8 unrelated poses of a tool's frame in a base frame.
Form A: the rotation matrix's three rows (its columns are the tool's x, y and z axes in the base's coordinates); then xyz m. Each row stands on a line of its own.
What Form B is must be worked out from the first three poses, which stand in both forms.
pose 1, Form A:
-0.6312 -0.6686 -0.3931
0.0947 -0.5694 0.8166
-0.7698 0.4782 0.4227
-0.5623 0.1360 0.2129
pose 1, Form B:
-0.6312 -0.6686 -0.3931 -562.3
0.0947 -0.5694 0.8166 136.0
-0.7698 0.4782 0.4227 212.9
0 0 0 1

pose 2, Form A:
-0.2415 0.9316 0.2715
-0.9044 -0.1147 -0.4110
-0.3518 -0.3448 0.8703
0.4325 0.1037 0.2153
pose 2, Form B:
-0.2415 0.9316 0.2715 432.5
-0.9044 -0.1147 -0.4110 103.7
-0.3518 -0.3448 0.8703 215.3
0 0 0 1

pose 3, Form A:
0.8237 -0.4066 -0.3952
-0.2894 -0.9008 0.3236
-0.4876 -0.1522 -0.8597
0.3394 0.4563 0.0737
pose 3, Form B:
0.8237 -0.4066 -0.3952 339.4
-0.2894 -0.9008 0.3236 456.3
-0.4876 -0.1522 -0.8597 73.7
0 0 0 1

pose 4, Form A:
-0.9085 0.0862 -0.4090
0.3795 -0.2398 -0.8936
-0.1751 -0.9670 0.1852
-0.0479 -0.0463 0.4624
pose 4, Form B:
-0.9085 0.0862 -0.4090 -47.9
0.3795 -0.2398 -0.8936 -46.3
-0.1751 -0.9670 0.1852 462.4
0 0 0 1

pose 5, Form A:
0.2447 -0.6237 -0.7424
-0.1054 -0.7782 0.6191
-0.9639 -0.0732 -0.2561
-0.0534 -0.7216 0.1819
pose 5, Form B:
0.2447 -0.6237 -0.7424 -53.4
-0.1054 -0.7782 0.6191 -721.6
-0.9639 -0.0732 -0.2561 181.9
0 0 0 1

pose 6, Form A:
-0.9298 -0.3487 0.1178
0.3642 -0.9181 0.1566
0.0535 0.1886 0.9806
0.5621 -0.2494 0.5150
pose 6, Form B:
-0.9298 -0.3487 0.1178 562.1
0.3642 -0.9181 0.1566 -249.4
0.0535 0.1886 0.9806 515.0
0 0 0 1

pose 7, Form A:
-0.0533 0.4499 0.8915
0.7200 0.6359 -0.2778
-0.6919 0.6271 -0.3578
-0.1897 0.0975 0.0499
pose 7, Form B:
-0.0533 0.4499 0.8915 -189.7
0.7200 0.6359 -0.2778 97.5
-0.6919 0.6271 -0.3578 49.9
0 0 0 1

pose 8, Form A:
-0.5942 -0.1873 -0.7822
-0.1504 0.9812 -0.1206
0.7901 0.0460 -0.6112
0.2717 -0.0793 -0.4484
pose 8, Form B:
-0.5942 -0.1873 -0.7822 271.7
-0.1504 0.9812 -0.1206 -79.3
0.7901 0.0460 -0.6112 -448.4
0 0 0 1

